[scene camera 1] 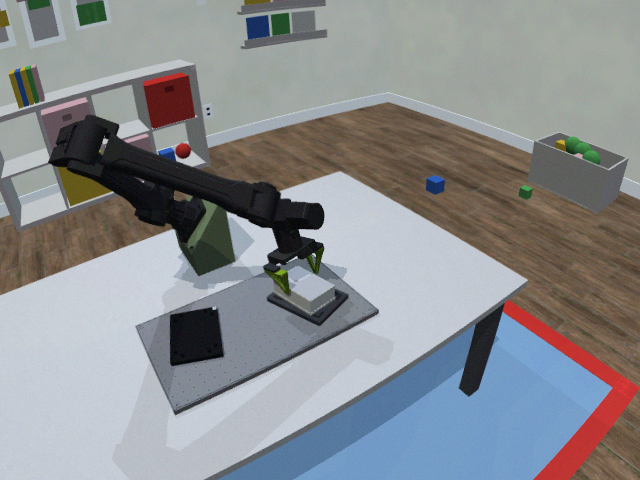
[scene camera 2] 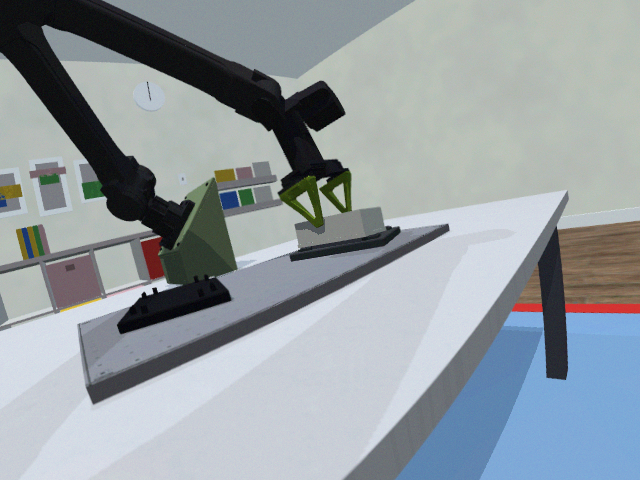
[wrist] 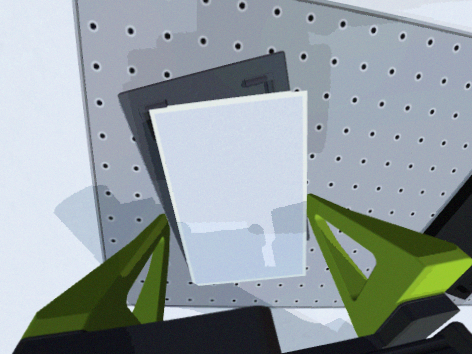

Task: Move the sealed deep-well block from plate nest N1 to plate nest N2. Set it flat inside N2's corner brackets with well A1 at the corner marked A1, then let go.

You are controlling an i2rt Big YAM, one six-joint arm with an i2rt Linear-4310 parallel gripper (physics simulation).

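Frame: origin at the arm's base, x left, y back, z up, level; metres.
Seen in the pictures: gripper, fingertip midpoint: (scene camera 1: 302, 283) (scene camera 2: 335, 220) (wrist: 238, 210); arm's base, link origin: (scene camera 1: 192, 219) (scene camera 2: 179, 225).
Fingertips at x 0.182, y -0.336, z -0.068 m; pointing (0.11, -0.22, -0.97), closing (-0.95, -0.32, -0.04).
Offsets run from my fingertips to a thing's top centre. Level surfaces: height alone.
The pale sealed block {dx +0.000, dy -0.008, dz +0.011 m} (scene camera 1: 310, 283) (scene camera 2: 359, 223) (wrist: 235, 160) rests on a dark grey nest {dx +0.007, dy -0.009, dz -0.030 m} (scene camera 1: 338, 301) (scene camera 2: 341, 250) (wrist: 210, 77), taken as N1. My green-fingered gripper (scene camera 1: 302, 281) (scene camera 2: 333, 219) (wrist: 238, 210) is open, with one fingertip beside each long side of the block, nearer the end closest to the wrist. In the wrist view the right fingertip is close to the block's edge. The black nest {dx -0.282, dy -0.001, dz -0.026 m} (scene camera 1: 196, 335) (scene camera 2: 175, 304), taken as N2, holds no block, and its corner posts stand up. Nest labels and the block's well A1 mark cannot be read.
Both nests stand on a grey perforated plate {dx -0.141, dy -0.011, dz -0.048 m} (scene camera 1: 248, 333) (scene camera 2: 258, 302) (wrist: 390, 100) on the white table {dz -0.061 m} (scene camera 1: 413, 268) (scene camera 2: 289, 361). The green arm base (scene camera 1: 211, 248) (scene camera 2: 206, 242) stands behind the plate. The black arm reaches over the table from behind.
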